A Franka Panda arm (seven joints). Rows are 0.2 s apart.
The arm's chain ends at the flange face. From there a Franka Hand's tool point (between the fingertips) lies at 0.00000 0.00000 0.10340 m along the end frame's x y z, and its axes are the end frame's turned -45 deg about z.
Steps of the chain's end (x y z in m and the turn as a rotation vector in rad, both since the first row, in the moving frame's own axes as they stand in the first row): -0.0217, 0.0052, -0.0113, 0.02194, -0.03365, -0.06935; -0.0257, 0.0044, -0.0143, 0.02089, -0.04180, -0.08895; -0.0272, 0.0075, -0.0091, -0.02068, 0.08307, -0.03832; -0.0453, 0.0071, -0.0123, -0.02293, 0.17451, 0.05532
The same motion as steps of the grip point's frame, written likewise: -0.0200, -0.0157, -0.0114, 0.03931, -0.00828, -0.06935; -0.0230, -0.0196, -0.0144, 0.04433, -0.01479, -0.08895; -0.0198, -0.0064, -0.0095, -0.07336, 0.04412, -0.03832; -0.0264, -0.0124, -0.0139, -0.13961, 0.10718, 0.05532
